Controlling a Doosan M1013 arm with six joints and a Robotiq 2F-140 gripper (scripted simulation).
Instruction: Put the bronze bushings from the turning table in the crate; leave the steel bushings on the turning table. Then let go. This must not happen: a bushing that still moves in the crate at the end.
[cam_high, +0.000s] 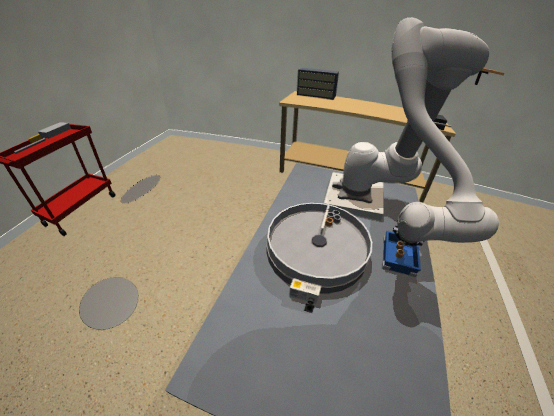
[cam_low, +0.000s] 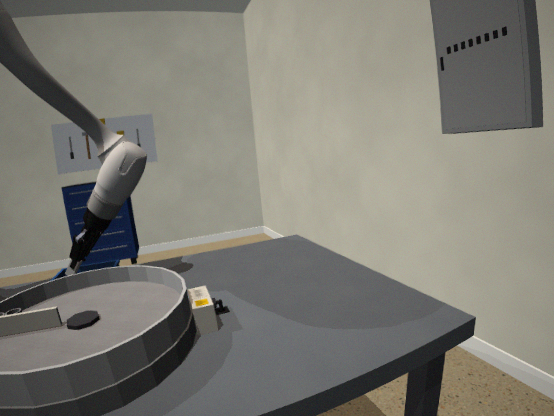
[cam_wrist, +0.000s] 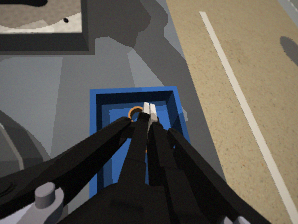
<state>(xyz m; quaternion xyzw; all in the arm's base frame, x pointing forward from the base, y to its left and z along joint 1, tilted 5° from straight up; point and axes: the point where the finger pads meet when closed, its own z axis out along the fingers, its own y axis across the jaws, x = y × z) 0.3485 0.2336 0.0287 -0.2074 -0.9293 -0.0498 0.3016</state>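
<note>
Now: hand 3 cm short of the blue crate, 1 cm to the left of it and 4 cm above it. Round my hand: round grey turning table: 9 cm ahead, 37 cm to the right, 1 cm below.
</note>
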